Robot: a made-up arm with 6 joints. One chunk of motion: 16 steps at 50 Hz.
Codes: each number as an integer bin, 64 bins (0 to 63) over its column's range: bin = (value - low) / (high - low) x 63, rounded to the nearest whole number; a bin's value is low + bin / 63 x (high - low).
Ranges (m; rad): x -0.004..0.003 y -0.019..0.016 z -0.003..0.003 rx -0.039..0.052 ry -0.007..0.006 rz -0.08..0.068
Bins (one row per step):
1: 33 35 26 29 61 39
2: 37 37 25 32 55 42
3: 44 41 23 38 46 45
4: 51 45 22 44 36 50
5: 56 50 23 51 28 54
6: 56 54 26 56 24 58
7: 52 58 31 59 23 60
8: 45 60 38 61 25 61
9: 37 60 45 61 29 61
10: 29 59 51 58 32 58
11: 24 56 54 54 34 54
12: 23 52 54 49 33 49
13: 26 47 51 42 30 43
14: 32 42 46 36 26 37
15: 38 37 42 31 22 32
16: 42 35 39 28 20 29
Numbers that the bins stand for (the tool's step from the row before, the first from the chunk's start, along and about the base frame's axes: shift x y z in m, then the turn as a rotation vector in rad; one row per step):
1: -0.00033 0.00044 -0.00052 0.00289 0.00559 0.01162
2: 0.00011 0.00156 -0.00062 0.00722 0.00435 0.01867
3: 0.00089 0.00378 -0.00081 0.01589 0.00249 0.02571
4: 0.00167 0.00600 -0.00090 0.02456 0.00043 0.03746
5: 0.00222 0.00878 -0.00081 0.03467 -0.00122 0.04686
6: 0.00222 0.01100 -0.00052 0.04189 -0.00205 0.05625
7: 0.00178 0.01322 -0.00005 0.04622 -0.00225 0.06095
8: 0.00100 0.01433 0.00062 0.04911 -0.00184 0.06330
9: 0.00011 0.01433 0.00129 0.04911 -0.00102 0.06330
10: -0.00078 0.01378 0.00186 0.04478 -0.00040 0.05625
11: -0.00133 0.01211 0.00214 0.03900 0.00002 0.04686
12: -0.00144 0.00989 0.00214 0.03178 -0.00019 0.03511
13: -0.00111 0.00711 0.00186 0.02167 -0.00081 0.02102
14: -0.00044 0.00433 0.00138 0.01300 -0.00163 0.00692
15: 0.00022 0.00156 0.00100 0.00578 -0.00246 -0.00483
16: 0.00067 0.00044 0.00071 0.00144 -0.00287 -0.01187

